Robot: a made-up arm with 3 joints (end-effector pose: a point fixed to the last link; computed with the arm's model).
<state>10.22 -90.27 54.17</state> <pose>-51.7 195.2 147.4 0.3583 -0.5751 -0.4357 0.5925</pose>
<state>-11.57 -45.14 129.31</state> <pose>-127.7 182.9 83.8 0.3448 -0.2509 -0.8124 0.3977</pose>
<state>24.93 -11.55 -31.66</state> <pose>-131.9 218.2 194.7 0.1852 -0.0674 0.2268 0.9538</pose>
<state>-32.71 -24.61 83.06</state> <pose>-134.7 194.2 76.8 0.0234 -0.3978 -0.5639 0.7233</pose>
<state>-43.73 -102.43 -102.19</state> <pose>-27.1 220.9 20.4 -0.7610 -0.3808 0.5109 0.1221</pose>
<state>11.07 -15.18 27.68</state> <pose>-119.7 209.2 159.7 0.1077 -0.0698 -0.2648 0.9557</pose>
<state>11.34 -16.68 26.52</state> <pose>-118.5 209.8 159.3 0.1116 -0.0821 -0.2573 0.9563</pose>
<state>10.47 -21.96 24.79</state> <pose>-114.9 212.5 154.7 0.1134 -0.1323 -0.2473 0.9531</pose>
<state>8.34 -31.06 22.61</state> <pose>-108.2 216.8 146.5 0.1101 -0.2207 -0.2326 0.9408</pose>
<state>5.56 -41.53 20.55</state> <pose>-99.6 220.9 138.0 0.1018 -0.3214 -0.2138 0.9168</pose>
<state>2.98 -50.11 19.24</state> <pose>-92.1 223.7 132.0 0.0924 -0.4024 -0.1966 0.8893</pose>
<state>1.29 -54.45 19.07</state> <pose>-88.3 224.9 128.8 0.0868 -0.4436 -0.1886 0.8719</pose>
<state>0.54 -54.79 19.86</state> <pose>-88.2 224.9 127.5 0.0858 -0.4488 -0.1913 0.8687</pose>
